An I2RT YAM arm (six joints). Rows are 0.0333 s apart.
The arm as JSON. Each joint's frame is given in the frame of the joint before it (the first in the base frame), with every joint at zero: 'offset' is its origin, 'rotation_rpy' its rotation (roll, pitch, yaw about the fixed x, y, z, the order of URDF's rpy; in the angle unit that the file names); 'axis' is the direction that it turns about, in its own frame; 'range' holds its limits. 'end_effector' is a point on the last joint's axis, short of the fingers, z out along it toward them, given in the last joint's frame.
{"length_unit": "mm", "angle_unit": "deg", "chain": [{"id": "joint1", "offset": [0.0, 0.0, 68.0], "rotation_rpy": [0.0, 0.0, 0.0], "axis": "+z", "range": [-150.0, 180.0]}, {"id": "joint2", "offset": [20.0, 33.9, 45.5], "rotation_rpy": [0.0, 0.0, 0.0], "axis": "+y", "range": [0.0, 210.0]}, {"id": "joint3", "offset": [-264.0, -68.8, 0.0], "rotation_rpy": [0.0, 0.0, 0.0], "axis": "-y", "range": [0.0, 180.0]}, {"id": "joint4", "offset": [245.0, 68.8, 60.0], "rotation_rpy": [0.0, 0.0, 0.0], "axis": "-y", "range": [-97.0, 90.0]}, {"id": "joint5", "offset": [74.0, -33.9, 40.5], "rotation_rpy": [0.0, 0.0, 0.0], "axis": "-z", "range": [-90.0, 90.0]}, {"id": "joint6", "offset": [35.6, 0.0, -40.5], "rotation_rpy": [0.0, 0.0, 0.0], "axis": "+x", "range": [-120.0, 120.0]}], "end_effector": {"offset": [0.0, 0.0, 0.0], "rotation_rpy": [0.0, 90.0, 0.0]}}
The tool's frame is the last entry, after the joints.
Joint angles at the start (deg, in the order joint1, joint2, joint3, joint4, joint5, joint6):
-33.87, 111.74, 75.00, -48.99, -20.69, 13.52
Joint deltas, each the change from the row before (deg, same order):
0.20, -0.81, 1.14, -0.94, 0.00, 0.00
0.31, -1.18, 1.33, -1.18, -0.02, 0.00
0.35, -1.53, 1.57, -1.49, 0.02, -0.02
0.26, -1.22, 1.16, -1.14, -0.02, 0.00
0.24, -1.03, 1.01, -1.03, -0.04, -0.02
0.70, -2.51, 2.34, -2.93, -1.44, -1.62
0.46, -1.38, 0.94, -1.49, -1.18, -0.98
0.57, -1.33, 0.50, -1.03, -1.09, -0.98
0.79, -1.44, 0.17, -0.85, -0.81, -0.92
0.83, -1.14, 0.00, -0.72, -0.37, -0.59
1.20, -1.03, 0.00, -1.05, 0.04, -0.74
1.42, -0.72, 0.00, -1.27, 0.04, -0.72
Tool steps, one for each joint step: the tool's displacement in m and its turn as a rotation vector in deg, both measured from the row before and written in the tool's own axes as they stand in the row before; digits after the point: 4 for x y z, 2 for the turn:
-0.0012, 0.0049, -0.0083, -0.22, -0.85, -0.54
-0.0007, 0.0066, -0.0109, -0.32, -1.09, -0.76
-0.0002, 0.0078, -0.0138, -0.35, -1.34, -0.91
0.0002, 0.0060, -0.0108, -0.31, -1.03, -0.68
0.0004, 0.0052, -0.0093, -0.28, -0.82, -0.60
0.0033, 0.0135, -0.0220, -1.88, -1.15, -2.96
0.0029, 0.0076, -0.0105, -1.37, -0.33, -1.71
0.0035, 0.0074, -0.0081, -1.30, -0.28, -1.81
0.0045, 0.0081, -0.0068, -1.05, -0.20, -1.93
0.0042, 0.0071, -0.0043, -0.58, 0.05, -1.49
0.0050, 0.0084, -0.0027, -0.20, 0.55, -1.78
0.0050, 0.0086, -0.0005, -0.18, 1.12, -1.72

